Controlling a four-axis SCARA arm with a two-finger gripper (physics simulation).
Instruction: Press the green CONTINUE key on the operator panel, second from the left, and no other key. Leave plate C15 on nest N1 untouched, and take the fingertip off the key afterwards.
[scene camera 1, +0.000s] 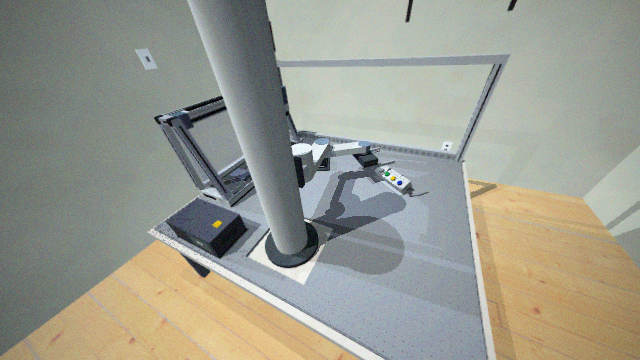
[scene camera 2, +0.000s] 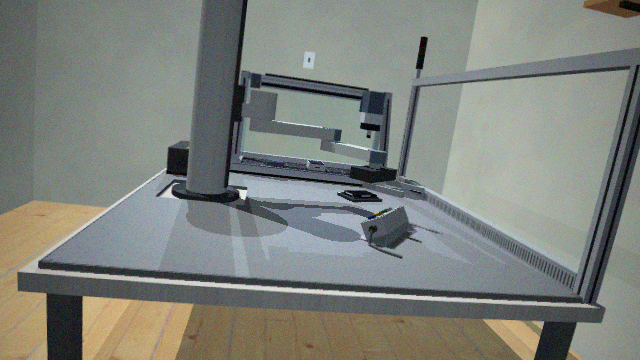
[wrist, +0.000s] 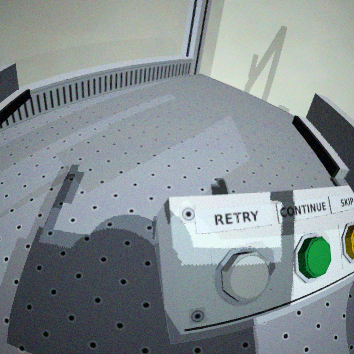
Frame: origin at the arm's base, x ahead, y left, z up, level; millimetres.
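Seen in the pictures: gripper, fingertip midpoint: (scene camera 1: 386, 154) (scene camera 2: 413, 192) (wrist: 162, 80); arm's base, link origin: (scene camera 1: 292, 242) (scene camera 2: 206, 194).
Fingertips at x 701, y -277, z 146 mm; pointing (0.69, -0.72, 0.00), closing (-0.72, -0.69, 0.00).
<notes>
Pixels of each thing's top centre, then the offset from my fingertips to it. "spot": a spot on its surface instead. Level surfaces: height alone.
- white operator panel, top centre: (wrist: 336, 204) (scene camera 2: 388, 209) (scene camera 1: 393, 172) dx -103, dy -66, dz -49 mm
- pale RETRY key, top centre: (wrist: 252, 266) dx -76, dy +7, dz -58 mm
- partly cut-off yellow SKIP key, surface spot: (wrist: 352, 242) spot: dx -131, dy -63, dz -64 mm
- table, surface height: dz -133 mm
- dark box, surface spot: (scene camera 1: 205, 227) spot: dx -856, dy +612, dz -18 mm
- slotted rail, surface spot: (wrist: 105, 85) spot: dx +303, dy -150, dz -119 mm
- cable, surface spot: (scene camera 2: 387, 251) spot: dx -147, dy -237, dz -126 mm
The white operator panel (scene camera 1: 406, 188) (scene camera 2: 395, 223) (wrist: 192, 257) stands tilted on the table. In the wrist view, its green CONTINUE key (wrist: 315, 257) (scene camera 1: 387, 174) is second from the left, between the pale RETRY key (wrist: 246, 276) and the partly cut-off yellow SKIP key (wrist: 352, 242). My gripper (scene camera 1: 384, 156) (scene camera 2: 414, 190) (wrist: 162, 80) is open and empty, its fingers wide apart beside the panel's far side; neither finger shows touching a key. A dark, flat, square stack (scene camera 2: 359, 195) (scene camera 1: 324, 164) lies on the table; I cannot read whether it is C15 on N1.
The arm's thick column (scene camera 1: 250, 125) (scene camera 2: 212, 100) stands on the table (scene camera 1: 400, 320) (scene camera 2: 300, 265). A dark box (scene camera 1: 205, 227) is beside it. A gantry frame (scene camera 2: 315, 84) stands behind. A slotted rail (wrist: 105, 85) and a tall frame (scene camera 1: 395, 62) line one edge. A cable (scene camera 2: 387, 251) leaves the panel.
</notes>
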